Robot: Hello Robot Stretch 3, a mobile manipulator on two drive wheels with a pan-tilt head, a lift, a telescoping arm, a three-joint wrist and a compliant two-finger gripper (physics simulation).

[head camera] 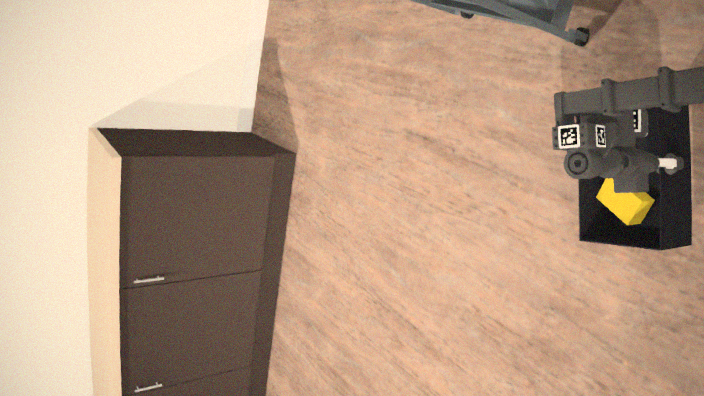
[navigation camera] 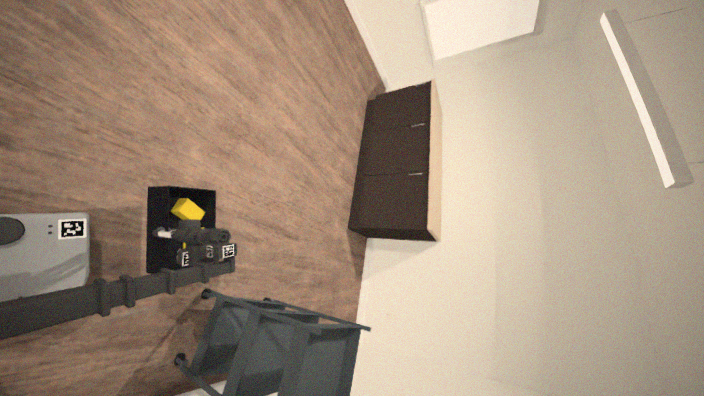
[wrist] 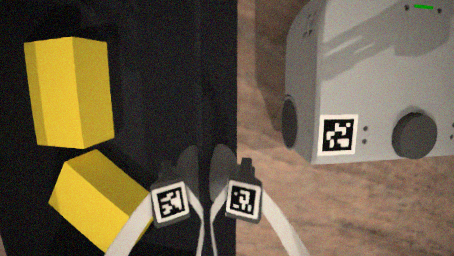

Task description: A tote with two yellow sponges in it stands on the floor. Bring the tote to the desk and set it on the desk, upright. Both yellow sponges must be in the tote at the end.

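Where they show: gripper, fingertip midpoint: (navigation camera: 161, 231) (wrist: 207, 163); robot's base, link origin: (navigation camera: 3, 229) (wrist: 355, 117).
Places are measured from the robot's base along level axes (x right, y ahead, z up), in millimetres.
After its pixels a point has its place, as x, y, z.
Note:
A black open tote (head camera: 676, 215) {309, 74, 312} (navigation camera: 158, 205) {309, 69, 314} (wrist: 218, 75) {311, -87, 326} is upright beside my base, below my wrist. My gripper (head camera: 671, 163) {320, -22, 311} (navigation camera: 161, 233) {320, -22, 311} (wrist: 207, 163) {320, -22, 311} is shut on the tote's side wall near the base, with one fingertip on each side of it in the wrist view. Two yellow sponges lie inside the tote: one sponge (wrist: 70, 92) {442, -77, 266} at the upper left of the wrist view, and a slanted sponge (head camera: 625, 204) {421, 55, 272} (navigation camera: 188, 210) {420, 50, 273} (wrist: 100, 200) {425, 26, 271} below it. My wrist hides most of the first sponge in the navigation view. The tote's height above the floor is hard to tell. The desk does not show.
A dark cabinet (head camera: 195, 215) {2138, 88, 530} (navigation camera: 395, 155) {2320, 604, 501} stands against the pale wall (head camera: 45, 65) {2515, -638, 1115} (navigation camera: 500, 210) {2735, -21, 1500}. A grey-blue wheeled cart (head camera: 570, 35) {598, -374, 111} (navigation camera: 245, 350) {543, -511, 446} stands near my extended arm (head camera: 640, 92) {250, -104, 667} (navigation camera: 60, 306) {61, -98, 673}. My grey base (navigation camera: 40, 265) {66, -104, 160} (wrist: 370, 90) {83, -67, 160} is close beside the tote.

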